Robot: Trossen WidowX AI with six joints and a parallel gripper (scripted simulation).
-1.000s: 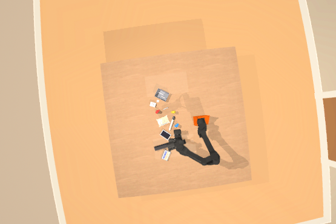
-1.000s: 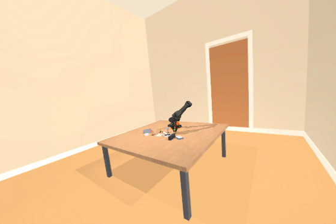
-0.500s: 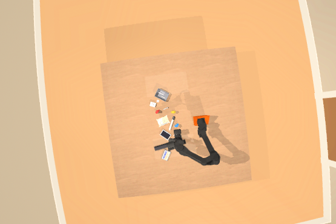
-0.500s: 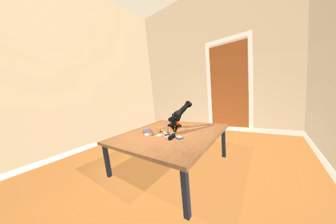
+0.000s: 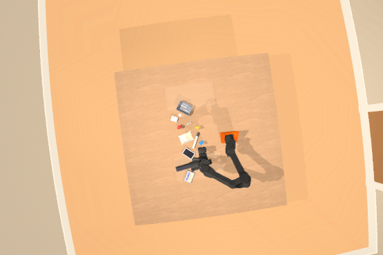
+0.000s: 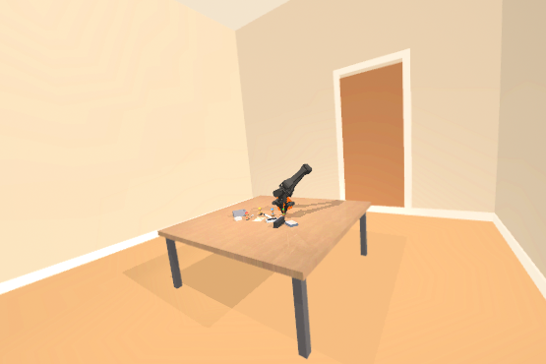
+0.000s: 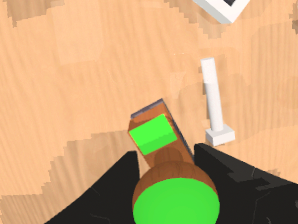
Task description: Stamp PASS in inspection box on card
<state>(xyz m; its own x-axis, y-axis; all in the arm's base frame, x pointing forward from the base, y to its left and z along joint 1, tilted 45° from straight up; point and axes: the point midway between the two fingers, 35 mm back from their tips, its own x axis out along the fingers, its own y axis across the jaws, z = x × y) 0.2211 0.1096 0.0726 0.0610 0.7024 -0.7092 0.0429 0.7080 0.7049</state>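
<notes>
My gripper tip is 110 mm short of the ink pad, 50 mm to the left of it and 30 mm above it. Round my gripper tip: black block (160 mm ahead, 50 mm to the left, 20 mm below); then white cylinder (160 mm to the right, 20 mm below, 20 mm ahead); then blue-knobbed stamp (120 mm to the right, 10 mm below, 10 mm behind).
</notes>
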